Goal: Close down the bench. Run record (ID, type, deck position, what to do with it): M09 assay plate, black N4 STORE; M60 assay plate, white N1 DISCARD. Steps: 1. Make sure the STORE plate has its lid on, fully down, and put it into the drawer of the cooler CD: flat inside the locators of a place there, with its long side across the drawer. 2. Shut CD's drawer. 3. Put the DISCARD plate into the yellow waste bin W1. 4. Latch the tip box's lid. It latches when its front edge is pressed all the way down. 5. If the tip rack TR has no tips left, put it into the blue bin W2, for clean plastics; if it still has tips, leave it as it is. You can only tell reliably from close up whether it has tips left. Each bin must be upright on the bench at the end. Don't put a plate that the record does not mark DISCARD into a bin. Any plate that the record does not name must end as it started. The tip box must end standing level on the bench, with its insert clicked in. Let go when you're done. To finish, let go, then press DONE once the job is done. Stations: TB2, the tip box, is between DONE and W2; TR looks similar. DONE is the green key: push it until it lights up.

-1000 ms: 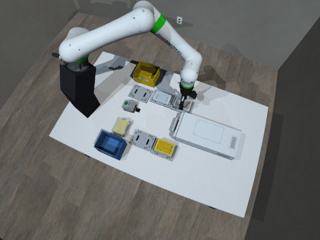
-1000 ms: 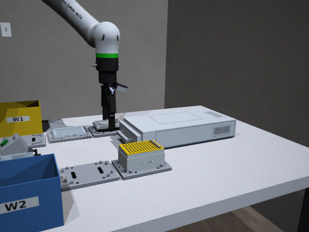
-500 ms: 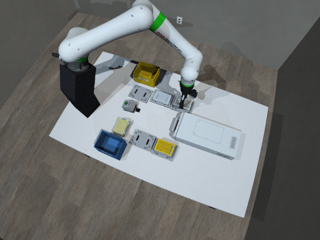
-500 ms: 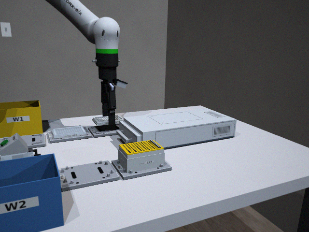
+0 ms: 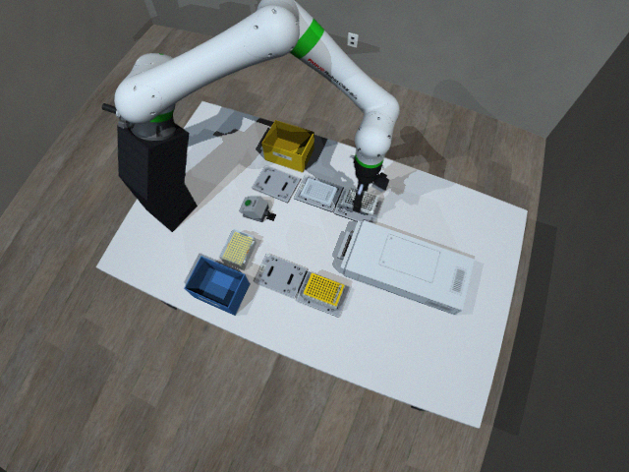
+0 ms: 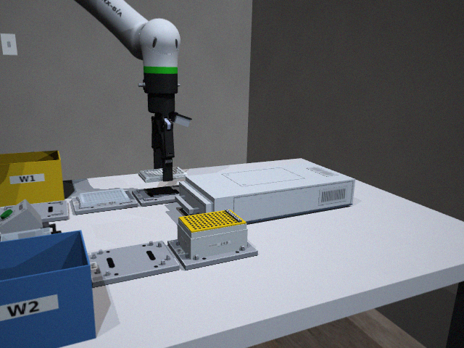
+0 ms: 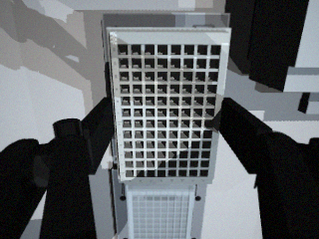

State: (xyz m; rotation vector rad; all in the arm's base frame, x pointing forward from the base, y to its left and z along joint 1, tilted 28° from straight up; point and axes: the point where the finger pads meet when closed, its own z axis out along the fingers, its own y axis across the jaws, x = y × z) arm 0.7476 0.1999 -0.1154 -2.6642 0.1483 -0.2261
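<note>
Right now the yellow bin W1 is 35 cm behind my hand, 17 cm to the left of it and 5 cm below it. Round my hand: cooler drawer (20 cm to the right, 13 cm ahead, 5 cm below); white plate (2 cm below); black plate (19 cm to the right, 10 cm ahead, 7 cm below).
</note>
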